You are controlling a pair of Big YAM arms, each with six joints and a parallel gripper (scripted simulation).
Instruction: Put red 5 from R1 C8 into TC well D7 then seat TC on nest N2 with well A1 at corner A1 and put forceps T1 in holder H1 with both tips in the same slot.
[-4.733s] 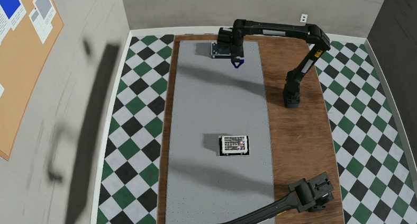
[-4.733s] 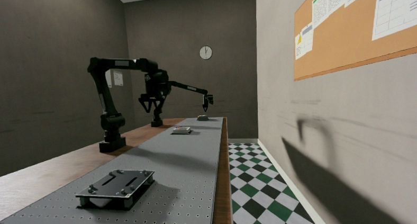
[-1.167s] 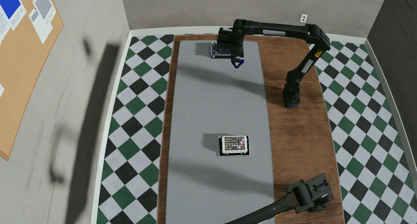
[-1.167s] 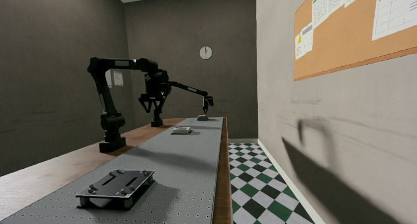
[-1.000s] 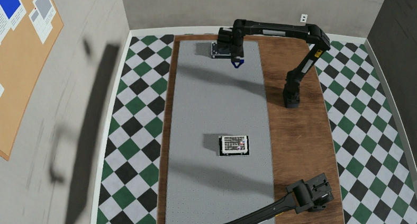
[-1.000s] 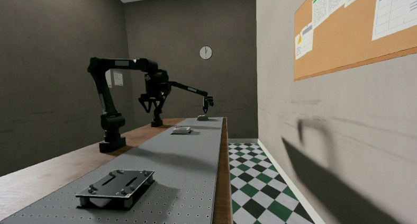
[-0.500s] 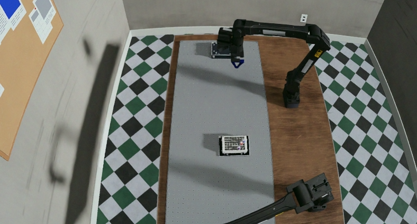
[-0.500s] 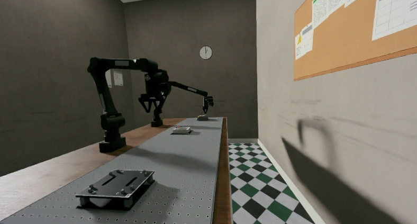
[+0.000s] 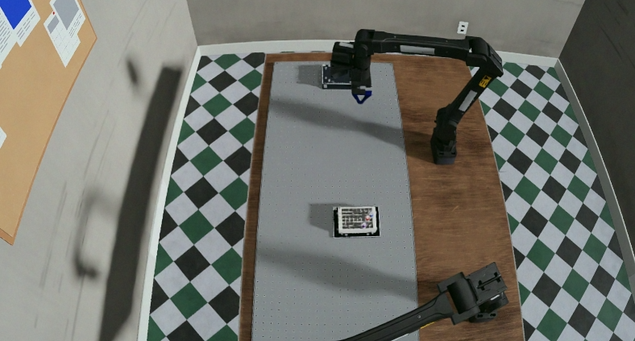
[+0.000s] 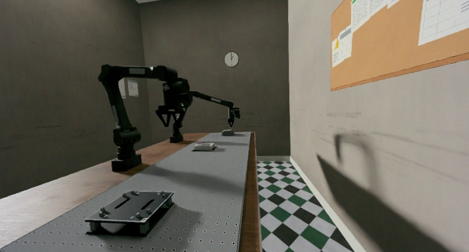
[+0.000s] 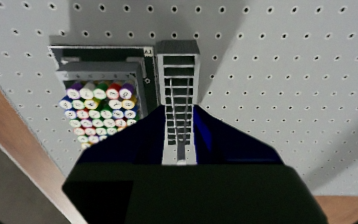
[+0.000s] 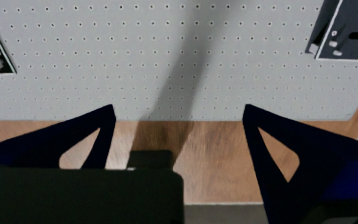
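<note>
Now: right hand 6 cm short of the white well rack, 39 cm to the right of it and 22 cm above it. From my right hand the other things lie so: black raised nest: 2 cm ahead, 30 cm to the right, 21 cm below.
</note>
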